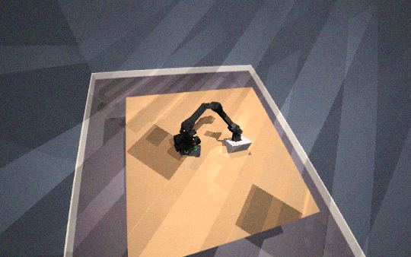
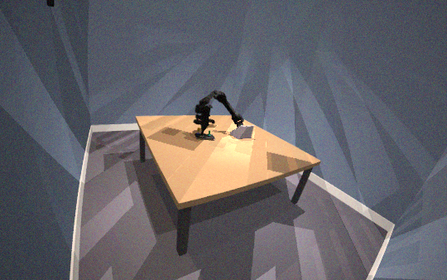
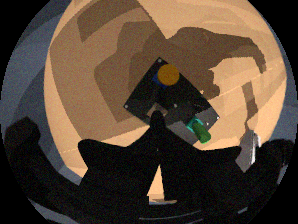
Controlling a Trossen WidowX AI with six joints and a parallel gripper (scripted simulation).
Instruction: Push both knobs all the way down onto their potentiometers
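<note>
My gripper tip is 70 mm past the green knob and 10 mm above it.
</note>
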